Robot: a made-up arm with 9 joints.
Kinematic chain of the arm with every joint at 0, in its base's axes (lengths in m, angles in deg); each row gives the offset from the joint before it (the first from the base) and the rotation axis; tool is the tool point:
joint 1: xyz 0 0 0.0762 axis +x
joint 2: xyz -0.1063 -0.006 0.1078 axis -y
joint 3: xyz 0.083 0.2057 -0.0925 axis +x
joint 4: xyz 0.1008 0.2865 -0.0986 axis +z
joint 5: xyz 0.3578 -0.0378 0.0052 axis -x
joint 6: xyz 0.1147 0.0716 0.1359 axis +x
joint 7: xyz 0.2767 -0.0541 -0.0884 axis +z
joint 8: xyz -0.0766 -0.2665 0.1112 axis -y
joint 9: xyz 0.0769 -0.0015 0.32 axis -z
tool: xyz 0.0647 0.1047 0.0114
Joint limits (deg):
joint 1: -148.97..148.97
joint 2: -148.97..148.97
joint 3: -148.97..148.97
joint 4: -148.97..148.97
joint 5: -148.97..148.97
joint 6: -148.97..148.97
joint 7: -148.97..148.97
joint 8: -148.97..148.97
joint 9: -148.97..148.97
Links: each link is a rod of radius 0.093 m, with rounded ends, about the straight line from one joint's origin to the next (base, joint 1, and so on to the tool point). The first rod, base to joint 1, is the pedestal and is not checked.
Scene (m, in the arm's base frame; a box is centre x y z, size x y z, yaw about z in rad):
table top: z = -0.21
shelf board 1: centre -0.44 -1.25 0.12 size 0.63 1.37 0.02 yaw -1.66
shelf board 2: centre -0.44 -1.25 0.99 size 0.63 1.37 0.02 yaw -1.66
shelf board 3: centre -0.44 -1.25 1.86 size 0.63 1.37 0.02 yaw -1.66
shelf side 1: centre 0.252 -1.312 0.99 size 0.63 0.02 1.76 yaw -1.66
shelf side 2: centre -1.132 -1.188 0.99 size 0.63 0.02 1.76 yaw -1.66
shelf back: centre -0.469 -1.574 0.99 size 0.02 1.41 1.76 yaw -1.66
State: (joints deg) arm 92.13 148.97 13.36 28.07 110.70 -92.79 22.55 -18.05 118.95
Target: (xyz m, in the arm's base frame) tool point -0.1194 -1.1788 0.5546
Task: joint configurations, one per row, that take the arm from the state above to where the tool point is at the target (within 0.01 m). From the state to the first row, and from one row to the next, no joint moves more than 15 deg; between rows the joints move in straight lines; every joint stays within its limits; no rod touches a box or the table.
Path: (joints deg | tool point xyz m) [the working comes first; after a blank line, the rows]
Joints at the target: 84.67 137.76 6.51 1.64 134.03 -117.41 -18.92 17.27 128.54
Straight joint move there: touches shelf board 2.

1: 80.14 147.15 13.92 40.73 106.65 -104.03 14.28 -9.49 121.52 | -0.4627 -0.6691 1.6350
2: 68.15 145.33 14.48 53.38 102.61 -115.26 6.01 -0.93 124.09 | -0.2381 -0.2508 1.7197
3: 56.15 143.51 15.04 66.04 98.56 -126.50 -2.27 7.62 126.66 | -0.0644 0.1256 1.6448
4: 44.16 141.69 15.60 78.70 94.51 -137.73 -10.54 16.18 129.23 | 0.0421 0.4239 1.4671
5: 32.17 139.87 16.16 91.36 90.46 -148.97 -18.81 24.74 131.79 | 0.0810 0.6444 1.2349
6: 36.90 139.48 15.29 77.04 97.95 -146.18 -22.19 26.65 132.25 | -0.0387 0.4128 1.3450
7: 41.62 139.09 14.42 62.73 105.44 -143.40 -25.56 28.55 132.70 | -0.1292 0.1419 1.3759
8: 46.35 138.70 13.55 48.41 112.92 -140.61 -28.94 30.45 133.15 | -0.1841 -0.1333 1.3209
9: 51.07 138.32 12.68 34.10 120.41 -137.82 -32.31 32.36 133.61 | -0.2019 -0.3771 1.1873
10: 55.80 137.93 11.81 19.78 127.90 -135.03 -35.69 34.26 134.06 | -0.1848 -0.5608 0.9951
11: 60.53 137.54 10.95 5.46 135.38 -132.25 -39.06 36.17 134.51 | -0.1395 -0.6655 0.7734
12: 65.25 137.15 10.08 -8.85 142.87 -129.46 -42.44 38.07 134.97 | -0.0754 -0.6865 0.5546
13: 74.96 137.46 8.30 -3.61 138.45 -123.43 -30.68 27.67 131.75 | -0.0729 -0.9402 0.5641
14: 84.67 137.76 6.51 1.64 134.03 -117.41 -18.92 17.27 128.54 | -0.1194 -1.1787 0.5546

